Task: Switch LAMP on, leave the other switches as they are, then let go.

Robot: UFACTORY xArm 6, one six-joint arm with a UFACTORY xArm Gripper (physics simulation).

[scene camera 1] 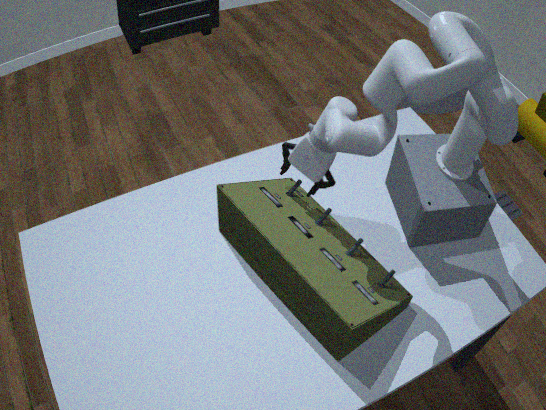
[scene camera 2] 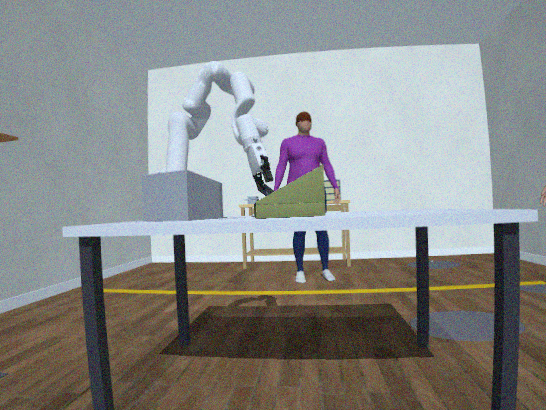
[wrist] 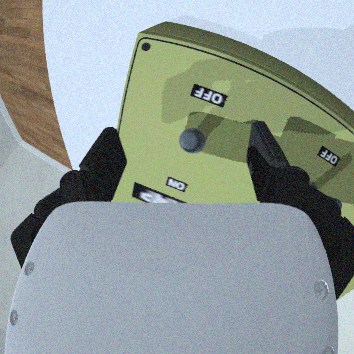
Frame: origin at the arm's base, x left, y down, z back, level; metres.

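Seen in the pictures: gripper, fingertip midpoint: (scene camera 1: 296, 183) (scene camera 2: 265, 186) (wrist: 183, 140); arm's base, link origin: (scene camera 1: 454, 162) (scene camera 2: 175, 178).
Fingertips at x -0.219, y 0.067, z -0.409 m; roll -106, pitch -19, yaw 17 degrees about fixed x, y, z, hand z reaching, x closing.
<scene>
Offsets run from my fingertips to a thing's top centre.
The green sloped panel (scene camera 1: 280, 230) (scene camera 2: 300, 200) (wrist: 145, 100) stands on the table. The LAMP lever {dx +0.004, dy -0.011, dz -0.007 m} (scene camera 1: 295, 187) (wrist: 192, 140) is at its far end and leans toward the low OFF edge, in line with the other levers. The LAMP label {dx +0.010, dy -0.012, dz -0.089 m} (wrist: 155, 194) is partly hidden by the gripper body. My gripper (scene camera 1: 297, 183) (scene camera 2: 270, 187) (wrist: 183, 140) is open and empty, its fingers low over the panel on either side of the LAMP lever, apart from it in the wrist view. The second lever {dx +0.124, dy -0.011, dz +0.001 m} (scene camera 1: 324, 216) is outside the fingers, partly hidden in the wrist view.
The third lever {dx +0.244, dy -0.011, dz +0.009 m} (scene camera 1: 355, 247) and the fourth lever {dx +0.364, dy -0.011, dz +0.017 m} (scene camera 1: 387, 278) stand farther along the panel. The grey base block (scene camera 1: 440, 220) (scene camera 2: 165, 197) is beside the low side of the panel on the white table (scene camera 1: 125, 300) (scene camera 2: 450, 218). A person (scene camera 2: 304, 155) stands behind the table.
</scene>
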